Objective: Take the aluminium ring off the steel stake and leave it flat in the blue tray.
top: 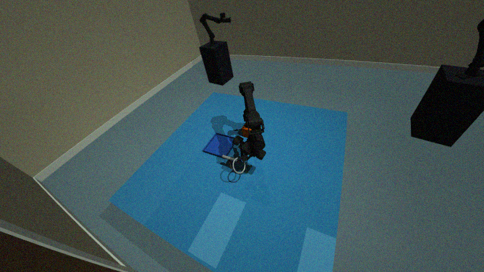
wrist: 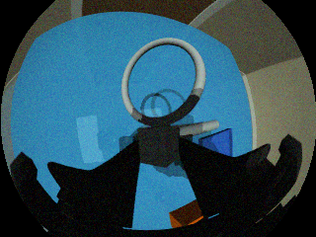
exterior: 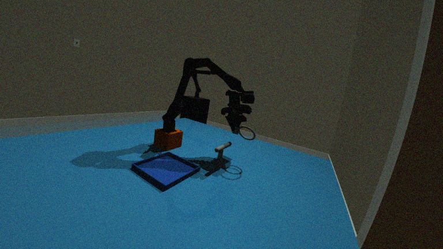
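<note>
My gripper tip is now 5 cm short of the aluminium ring, 1 cm to the right of it and 1 cm below it. The rest, counted from my gripper tip: blue tray: 31 cm to the right, 15 cm below, 10 cm behind.
</note>
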